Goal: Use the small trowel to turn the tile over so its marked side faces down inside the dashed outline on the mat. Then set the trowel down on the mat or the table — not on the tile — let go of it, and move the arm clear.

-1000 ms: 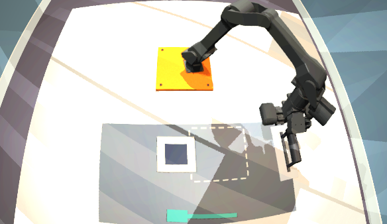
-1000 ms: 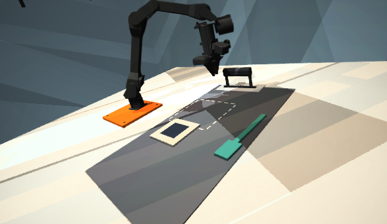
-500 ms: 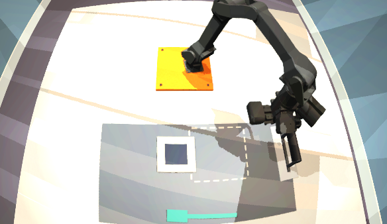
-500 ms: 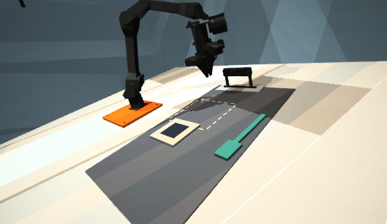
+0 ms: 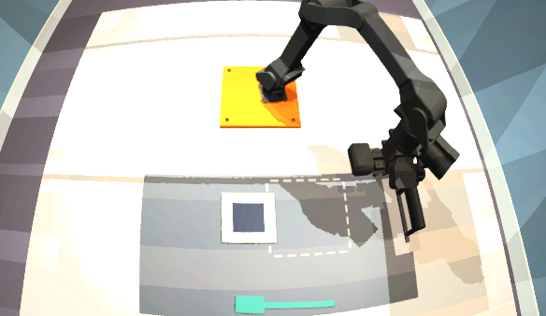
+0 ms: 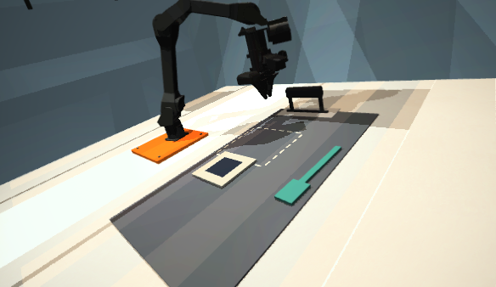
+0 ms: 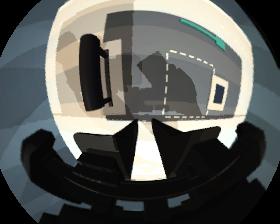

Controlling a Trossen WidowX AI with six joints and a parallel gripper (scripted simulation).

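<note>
Now: gripper tip 80 mm to the right of the small trowel, 70 mm short of it and 40 mm above it. Also, from my gripper tip: teal flat tool: 270 mm to the right, 230 mm ahead, 80 mm below; grey mat: 230 mm to the right, 100 mm below, 90 mm ahead; tile: 290 mm to the right, 80 mm below, 20 mm ahead.
</note>
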